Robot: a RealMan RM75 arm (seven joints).
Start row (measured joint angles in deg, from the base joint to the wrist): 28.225, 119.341, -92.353, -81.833, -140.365, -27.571, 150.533
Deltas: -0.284, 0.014, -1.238, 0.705, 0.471, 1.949, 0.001; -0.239, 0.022, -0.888, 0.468, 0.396, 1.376, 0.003; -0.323, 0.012, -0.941, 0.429, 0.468, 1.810, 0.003; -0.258, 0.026, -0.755, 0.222, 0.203, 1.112, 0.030; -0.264, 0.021, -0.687, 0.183, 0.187, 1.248, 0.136; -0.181, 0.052, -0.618, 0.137, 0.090, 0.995, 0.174; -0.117, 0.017, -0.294, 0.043, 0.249, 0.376, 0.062; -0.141, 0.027, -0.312, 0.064, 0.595, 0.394, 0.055; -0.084, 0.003, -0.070, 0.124, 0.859, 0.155, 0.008; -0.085, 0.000, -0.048, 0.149, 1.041, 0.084, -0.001; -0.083, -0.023, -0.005, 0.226, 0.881, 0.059, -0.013; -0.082, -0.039, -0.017, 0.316, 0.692, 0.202, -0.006; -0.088, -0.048, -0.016, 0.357, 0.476, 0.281, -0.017; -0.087, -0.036, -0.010, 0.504, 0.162, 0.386, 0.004; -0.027, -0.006, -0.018, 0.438, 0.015, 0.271, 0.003; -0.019, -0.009, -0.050, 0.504, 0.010, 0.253, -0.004; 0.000, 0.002, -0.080, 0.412, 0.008, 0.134, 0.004; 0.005, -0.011, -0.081, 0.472, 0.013, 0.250, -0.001; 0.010, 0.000, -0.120, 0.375, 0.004, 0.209, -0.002
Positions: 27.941, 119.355, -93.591, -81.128, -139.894, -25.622, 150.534; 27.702, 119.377, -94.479, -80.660, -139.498, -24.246, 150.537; 27.379, 119.389, -95.420, -80.231, -139.030, -22.436, 150.540; 27.121, 119.415, -96.175, -80.009, -138.827, -21.324, 150.570; 26.857, 119.436, -96.862, -79.826, -138.640, -20.076, 150.706; 26.676, 119.488, -97.480, -79.689, -138.550, -19.081, 150.880; 26.559, 119.505, -97.774, -79.646, -138.301, -18.705, 150.942; 26.418, 119.532, -98.086, -79.582, -137.706, -18.311, 150.997; 26.334, 119.535, -98.156, -79.458, -136.847, -18.156, 151.005; 26.249, 119.535, -98.204, -79.309, -135.806, -18.072, 151.004; 26.166, 119.512, -98.209, -79.083, -134.925, -18.013, 150.991; 26.084, 119.473, -98.226, -78.767, -134.233, -17.811, 150.985; 25.996, 119.425, -98.242, -78.410, -133.757, -17.530, 150.968; 25.909, 119.389, -98.252, -77.906, -133.595, -17.144, 150.972; 25.882, 119.383, -98.270, -77.468, -133.580, -16.873, 150.975; 25.863, 119.374, -98.320, -76.964, -133.570, -16.620, 150.971; 25.863, 119.376, -98.400, -76.552, -133.562, -16.486, 150.975; 25.868, 119.365, -98.481, -76.080, -133.549, -16.236, 150.974; 25.878, 119.365, -98.601, -75.705, -133.545, -16.027, 150.972
